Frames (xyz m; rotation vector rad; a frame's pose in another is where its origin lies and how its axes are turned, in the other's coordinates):
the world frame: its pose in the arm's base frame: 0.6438 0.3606 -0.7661 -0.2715 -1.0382 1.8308
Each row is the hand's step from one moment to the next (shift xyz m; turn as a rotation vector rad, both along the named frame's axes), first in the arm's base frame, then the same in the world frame.
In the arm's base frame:
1: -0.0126 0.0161 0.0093 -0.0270 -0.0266 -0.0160
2: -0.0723 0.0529 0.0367 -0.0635 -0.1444 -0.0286
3: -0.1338 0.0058 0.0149 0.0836 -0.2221 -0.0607
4: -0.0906 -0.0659 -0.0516 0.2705 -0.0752 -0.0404
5: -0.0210 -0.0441 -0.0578 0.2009 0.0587 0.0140
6: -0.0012 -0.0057 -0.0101 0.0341 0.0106 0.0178
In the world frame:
1: 0.0220 -0.0015 0.0044 -0.0126 0.0335 0.0202
2: 0.0891 0.0102 0.0364 -0.0953 0.0851 0.0968
3: 0.0753 0.0734 0.0843 -0.2412 0.0275 0.0327
4: -0.0223 0.1072 0.0567 -0.2074 -0.1306 -0.1427
5: -0.0405 0.0639 0.0006 -0.0480 -0.1483 -0.1403
6: -0.0066 0.0093 -0.0024 -0.0038 -0.0369 -0.0147

